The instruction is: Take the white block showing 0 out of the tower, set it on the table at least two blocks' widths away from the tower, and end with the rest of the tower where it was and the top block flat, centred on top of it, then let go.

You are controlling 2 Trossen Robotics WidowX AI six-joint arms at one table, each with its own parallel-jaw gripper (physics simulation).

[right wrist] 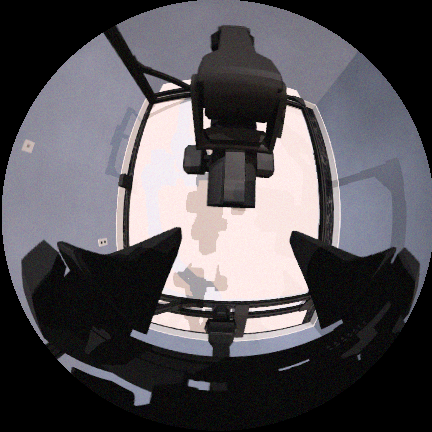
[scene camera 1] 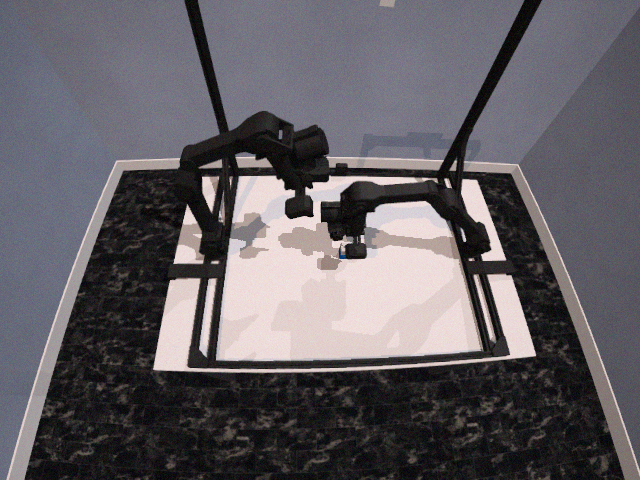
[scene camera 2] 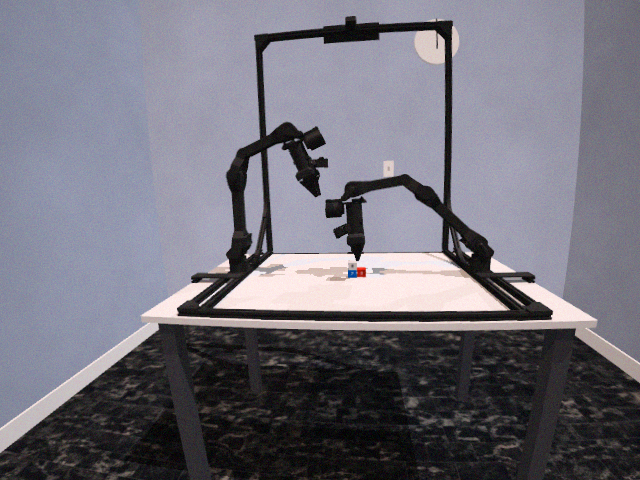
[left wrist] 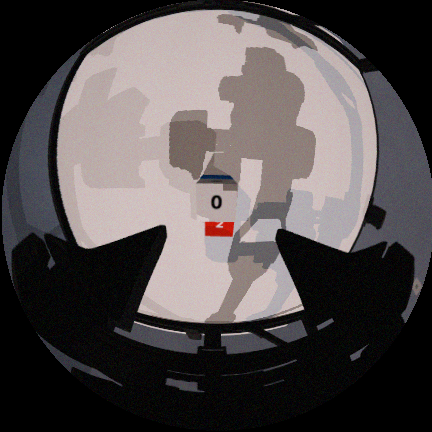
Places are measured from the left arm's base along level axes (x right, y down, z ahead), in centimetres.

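Pixels of known places: left gripper, fingertip midpoint: (scene camera 1: 352, 243) (scene camera 2: 357, 257) (left wrist: 222, 232); right gripper, fingertip midpoint: (right wrist: 237, 234) (scene camera 1: 311, 202) (scene camera 2: 318, 196); left arm's base, origin of the base link: (scene camera 1: 470, 250) (scene camera 2: 480, 270) (left wrist: 212, 330); right arm's base, origin of the base link: (right wrist: 220, 311) (scene camera 1: 215, 251) (scene camera 2: 238, 271).
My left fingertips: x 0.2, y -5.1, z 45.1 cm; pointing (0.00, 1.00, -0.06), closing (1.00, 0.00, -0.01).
Ahead of a thing's pixels: the offset from my left fingertips to its top centre. "pt": to the spot under its first point. Level surfaces: height alone.
The white block {dx -0.6, dy +1.2, dz +1.9 cm} (scene camera 2: 352, 265) (left wrist: 216, 200) rests on top of the blue block {dx -0.6, dy +4.1, dz +2.0 cm} (scene camera 2: 352, 273) (scene camera 1: 342, 254) (left wrist: 216, 177); a 0 shows on its upper face in the left wrist view. The red block {dx -0.1, dy +4.1, dz -1.4 cm} (scene camera 2: 361, 272) (left wrist: 219, 229), marked 2, stands on the table close beside the blue block, at its right in scene camera 2. My left gripper (scene camera 1: 355, 251) (scene camera 2: 357, 258) (left wrist: 222, 232) is open and empty, pointing down just above the blocks. It hides most of them in scene camera 1. My right gripper (scene camera 1: 299, 206) (scene camera 2: 317, 195) (right wrist: 237, 234) is open and empty, high up and left of the blocks.
The white table {dy +7.0 cm} (scene camera 1: 289, 330) (scene camera 2: 289, 299) carries a black beam frame {pt dx -36.7, dy +5.0, dz +5.2 cm} (scene camera 1: 341, 361) (scene camera 2: 361, 314) along its edges, with uprights at the back. My left forearm (scene camera 1: 398, 192) (scene camera 2: 382, 184) reaches in from the picture's right. Arm shadows cross the table.
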